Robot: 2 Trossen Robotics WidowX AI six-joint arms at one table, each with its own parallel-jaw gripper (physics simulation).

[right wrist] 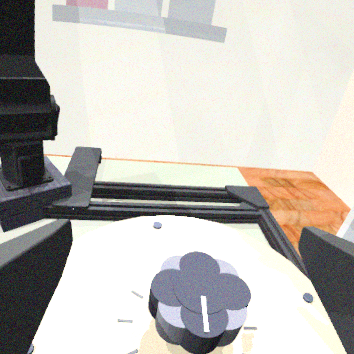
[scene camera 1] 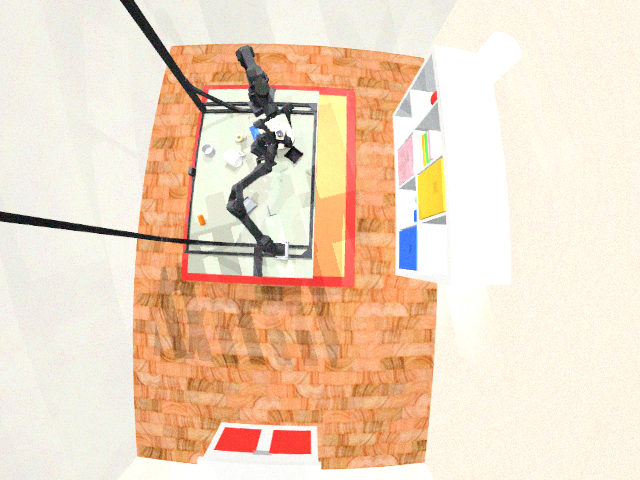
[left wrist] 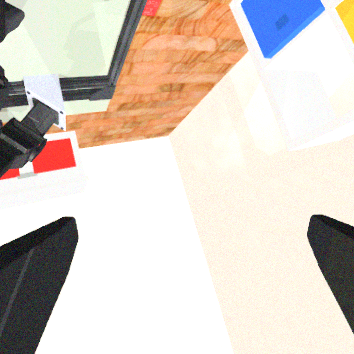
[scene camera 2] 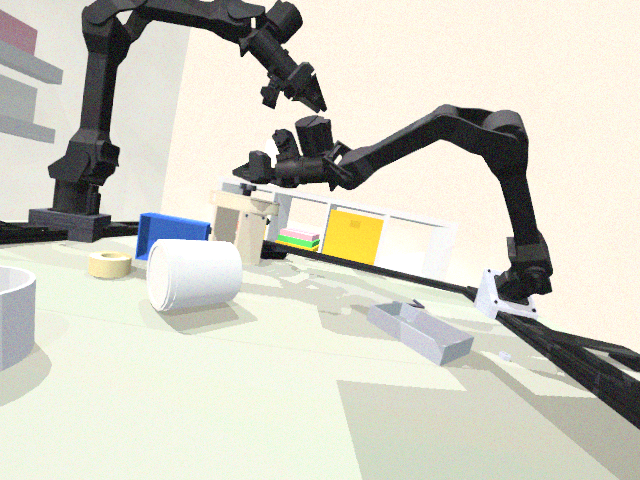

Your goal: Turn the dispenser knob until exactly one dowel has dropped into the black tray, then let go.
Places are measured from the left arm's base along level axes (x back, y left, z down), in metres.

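Where they show: left gripper, fingertip midpoint: [scene camera 1: 282,133] [left wrist: 193,226] [scene camera 2: 322,111]; right gripper, fingertip midpoint: [right wrist: 188,234] [scene camera 1: 278,129] [scene camera 2: 244,174]; left arm's base, link origin: [right wrist: 24,175] [scene camera 1: 257,103] [scene camera 2: 74,212]; right arm's base, link origin: [scene camera 1: 281,250] [left wrist: 46,110] [scene camera 2: 510,289].
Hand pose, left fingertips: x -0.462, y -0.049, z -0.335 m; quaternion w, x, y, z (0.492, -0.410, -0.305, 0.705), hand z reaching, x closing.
Observation:
Things, the pixels of their centre, and the offset from my left fingertips.
- cream dispenser, body centre: [right wrist: 183,340] [scene camera 2: 245,202] [scene camera 1: 280,136] dx +0.134, dy +0.033, dz +0.251 m
- black tray, body centre: [scene camera 2: 268,252] [scene camera 1: 293,155] dx +0.049, dy +0.061, dz +0.370 m
- blue bin, body centre: [scene camera 2: 174,239] [scene camera 1: 257,137] dx +0.263, dy -0.069, dz +0.342 m
- tape roll, body centre: [scene camera 2: 110,263] [scene camera 1: 239,138] dx +0.335, dy -0.163, dz +0.369 m
- white cylinder, body centre: [scene camera 2: 193,274] [scene camera 1: 235,157] dx +0.223, dy -0.247, dz +0.348 m
- grey tray, body centre: [scene camera 2: 417,328] [scene camera 1: 245,207] dx -0.070, dy -0.355, dz +0.369 m
- orange object, body centre: [scene camera 1: 200,217] dx +0.029, dy -0.612, dz +0.367 m
The cream dispenser [scene camera 1: 284,124] [scene camera 2: 251,240] [right wrist: 95,285] stands upright. Its dark lobed knob [scene camera 2: 247,189] [right wrist: 200,295] is on top, its white mark pointing toward the bottom of the right wrist view. The black tray [scene camera 1: 294,154] [scene camera 2: 273,250] lies beside the dispenser's foot; whether a dowel is in it cannot be made out. My right gripper [scene camera 2: 235,172] [right wrist: 188,234] is open and empty above the dispenser top. In the right wrist view the knob shows low between its fingers, apart from both. My left gripper [scene camera 2: 321,109] [left wrist: 193,226] is open and empty, higher up, above the right arm's wrist.
A blue bin [scene camera 1: 254,132] [scene camera 2: 175,235], a tape roll [scene camera 1: 239,138] [scene camera 2: 109,264] and a white cylinder [scene camera 1: 234,158] [scene camera 2: 199,273] lie near the dispenser. A grey tray [scene camera 1: 249,206] [scene camera 2: 418,330] lies beneath the right arm in scene camera 1. An orange object [scene camera 1: 201,220] lies at lower left.

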